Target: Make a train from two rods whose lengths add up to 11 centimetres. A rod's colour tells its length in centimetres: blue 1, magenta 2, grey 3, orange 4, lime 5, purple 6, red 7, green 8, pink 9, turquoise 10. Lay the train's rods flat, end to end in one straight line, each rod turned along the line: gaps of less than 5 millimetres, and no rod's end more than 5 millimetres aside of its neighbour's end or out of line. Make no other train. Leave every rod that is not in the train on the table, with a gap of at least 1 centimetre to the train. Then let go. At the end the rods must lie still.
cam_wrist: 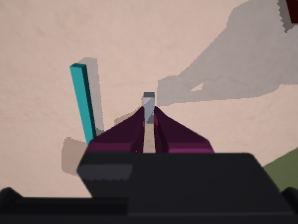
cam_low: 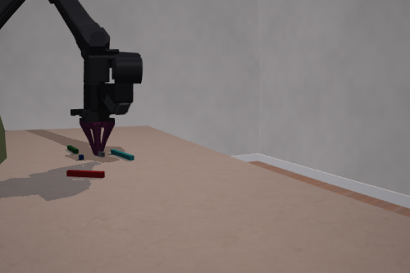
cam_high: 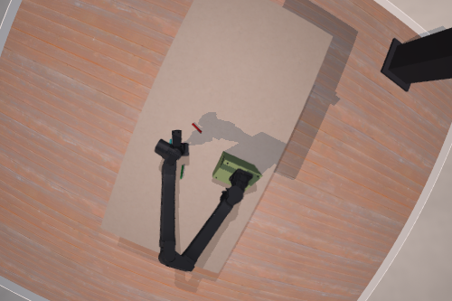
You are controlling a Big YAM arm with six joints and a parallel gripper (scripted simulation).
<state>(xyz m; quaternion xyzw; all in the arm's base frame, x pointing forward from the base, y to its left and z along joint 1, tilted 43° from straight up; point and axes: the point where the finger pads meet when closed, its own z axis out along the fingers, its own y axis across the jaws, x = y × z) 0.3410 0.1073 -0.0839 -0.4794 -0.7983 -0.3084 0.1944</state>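
Right now my hand is 10 mm to the left of the grey rod and 10 mm above it. Also, from my hand: magenta rod (120 mm to the left, 20 mm below); then blue rod (40 mm behind, 30 mm to the left, 20 mm below); then turquoise rod (60 mm ahead, 40 mm to the left, 20 mm below).
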